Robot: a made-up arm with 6 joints. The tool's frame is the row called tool.
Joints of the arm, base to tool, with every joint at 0 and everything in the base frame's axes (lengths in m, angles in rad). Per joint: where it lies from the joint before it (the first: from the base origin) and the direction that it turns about. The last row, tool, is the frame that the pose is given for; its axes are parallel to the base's.
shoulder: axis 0 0 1 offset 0 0 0.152
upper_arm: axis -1 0 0 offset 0.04 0.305 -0.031
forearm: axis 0 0 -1 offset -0.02 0.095 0.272
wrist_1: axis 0 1 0 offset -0.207 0.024 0.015
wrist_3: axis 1 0 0 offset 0.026 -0.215 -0.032
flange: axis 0 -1 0 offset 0.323 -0.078 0.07
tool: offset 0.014 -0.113 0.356
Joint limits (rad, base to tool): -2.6..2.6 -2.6..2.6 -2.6..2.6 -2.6..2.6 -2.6..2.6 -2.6..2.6
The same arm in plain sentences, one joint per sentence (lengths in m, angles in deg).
The arm has six revolute joints in a row. What follows holds with every joint at zero, and every direction is one of the base frame's. Joint 1 sits 0.152 m along +z from the base frame's origin and rotates about +z, from -148.97 to 148.97 deg. Joint 2 sits 0.04 m along +x and 0.305 m along +y and 0.031 m along -z from joint 1 and rotates about -x, from -148.97 to 148.97 deg. Joint 3 sits 0.02 m along -x and 0.095 m along +y and 0.272 m along +z from joint 2 and rotates about -z, from -148.97 to 148.97 deg. Joint 4 sits 0.207 m along -x and 0.024 m along +y and 0.015 m along +z from joint 3 and rotates about +y, from -148.97 to 148.97 deg. Joint 5 sits 0.026 m along +x and 0.215 m along -y and 0.032 m along -z from joint 4 and rotates about +x, from -148.97 to 148.97 deg. Joint 6 sits 0.323 m along +x and 0.078 m along -y and 0.07 m along +z from joint 5 and rotates about -y, from -148.97 to 148.97 deg. The tool frame, which is the frame that the pose is given for, sits 0.014 m along +x and 0.113 m along -y and 0.356 m along +z from joint 6; its axes are parallel to the base frame's.
